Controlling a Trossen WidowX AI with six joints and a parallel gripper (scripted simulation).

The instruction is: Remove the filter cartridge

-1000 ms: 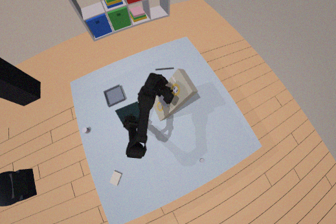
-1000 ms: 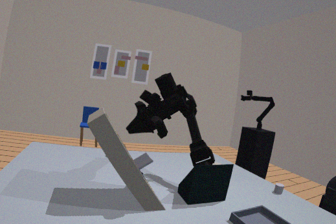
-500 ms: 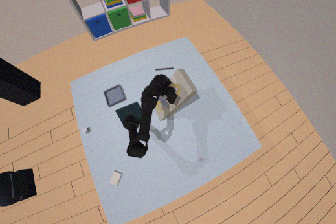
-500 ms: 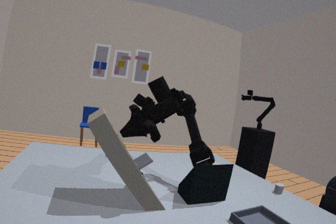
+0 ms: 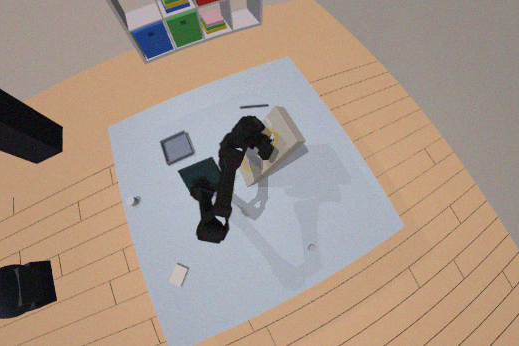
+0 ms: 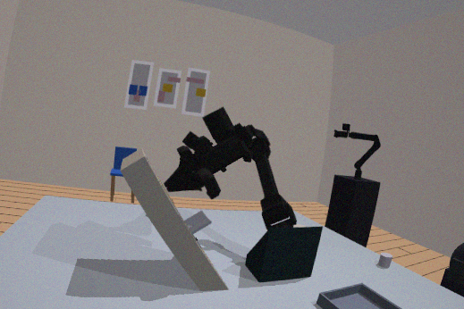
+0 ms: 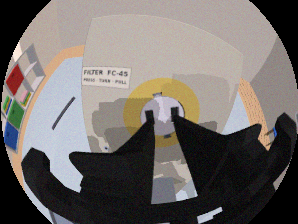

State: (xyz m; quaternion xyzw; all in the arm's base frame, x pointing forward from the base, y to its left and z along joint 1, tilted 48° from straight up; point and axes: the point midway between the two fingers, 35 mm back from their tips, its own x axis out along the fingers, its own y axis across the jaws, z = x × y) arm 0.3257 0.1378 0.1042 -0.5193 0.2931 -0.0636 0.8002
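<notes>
Now: gripper tip 20 mm short of the round filter cartridge and 10 mm above it. From my gripper tip the other things lie so: grey tray 430 mm behind, 260 mm to the left, 220 mm below; then tan service panel 30 mm behind, 90 mm below; then pale card 610 mm behind, 360 mm to the right, 230 mm below.
</notes>
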